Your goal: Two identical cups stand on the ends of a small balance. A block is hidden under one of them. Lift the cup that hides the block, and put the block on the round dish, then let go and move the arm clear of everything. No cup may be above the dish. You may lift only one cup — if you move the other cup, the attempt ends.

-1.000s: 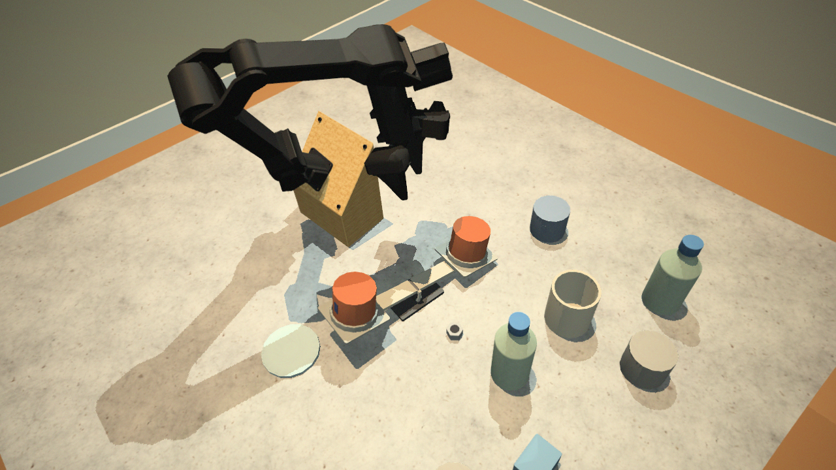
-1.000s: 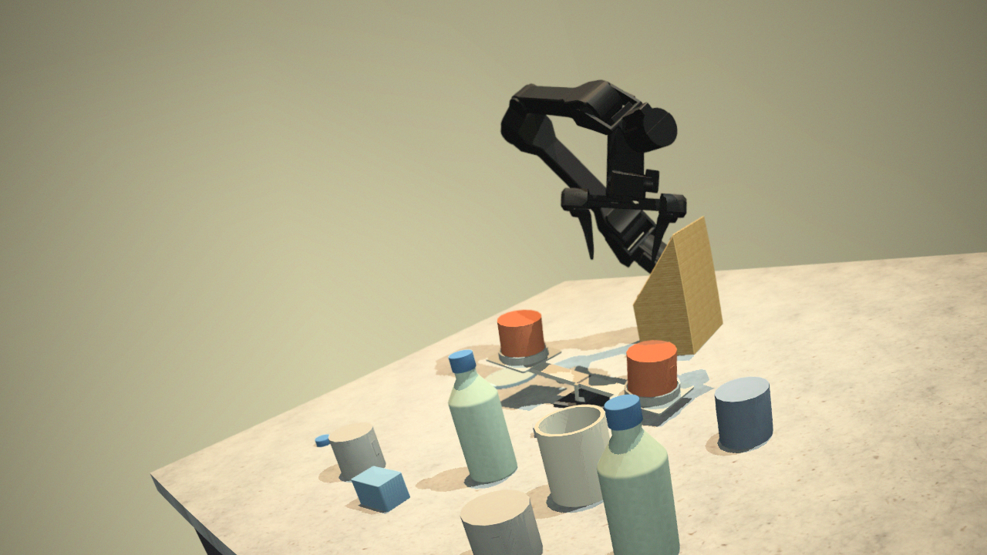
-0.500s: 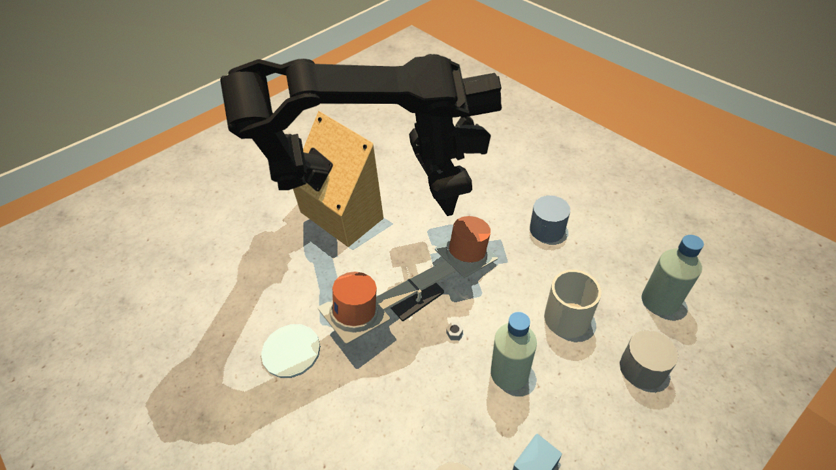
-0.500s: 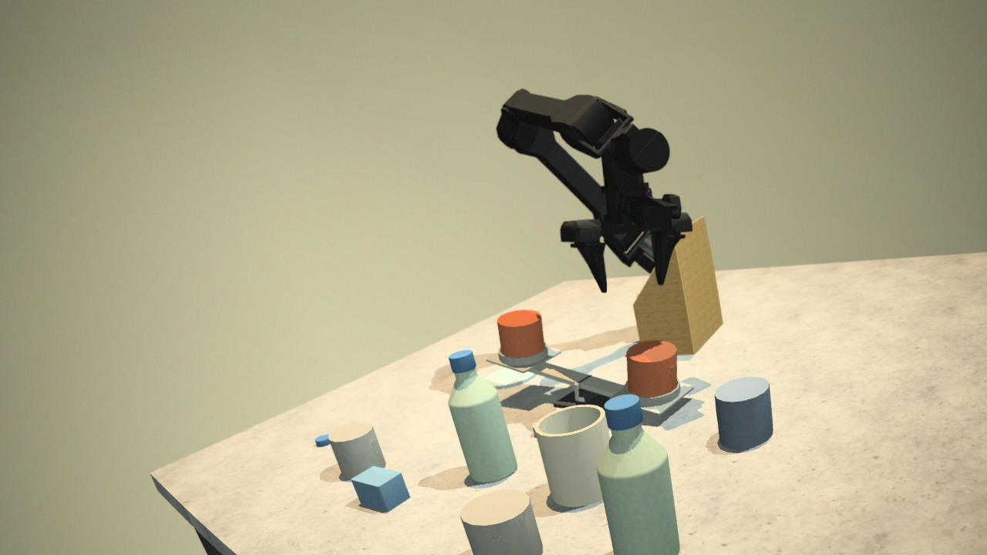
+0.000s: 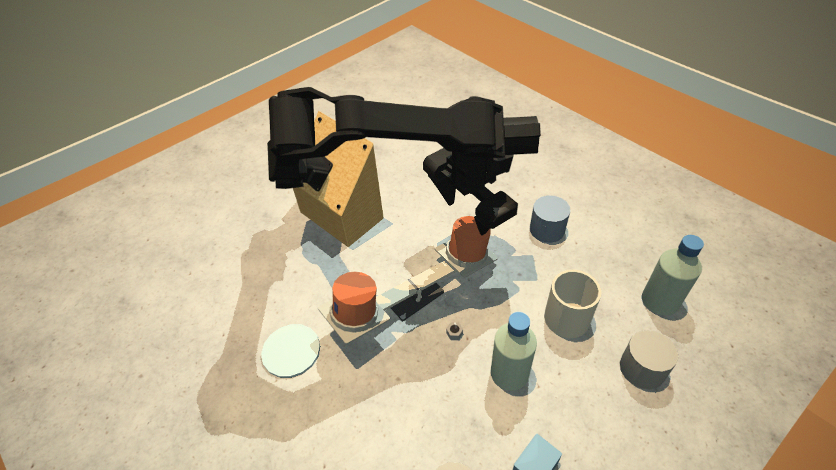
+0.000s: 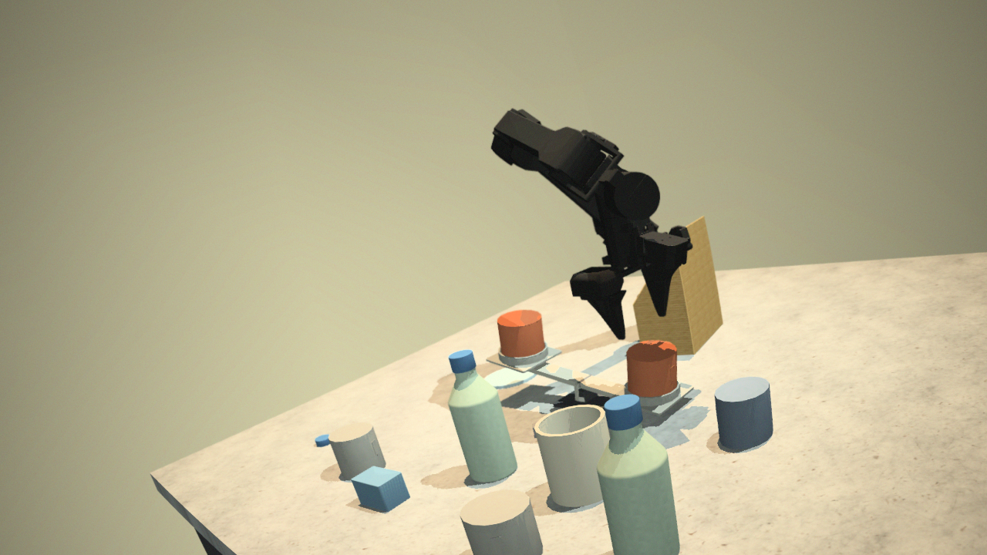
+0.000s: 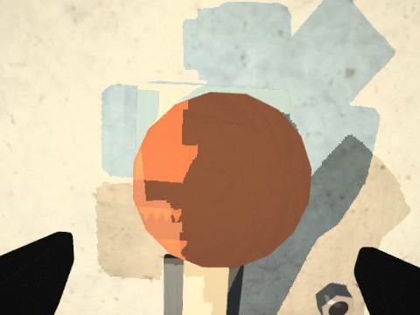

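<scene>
Now: the pale green block 8 cm below my gripper tip. The rest, counted from my gripper tip: beige cup (22 cm ahead, 3 cm to the left, 8 cm below); then nut (10 cm ahead, 13 cm to the right, 12 cm below); then blue-grey cylinder (7 cm ahead, 16 cm to the left, 9 cm below).
</scene>
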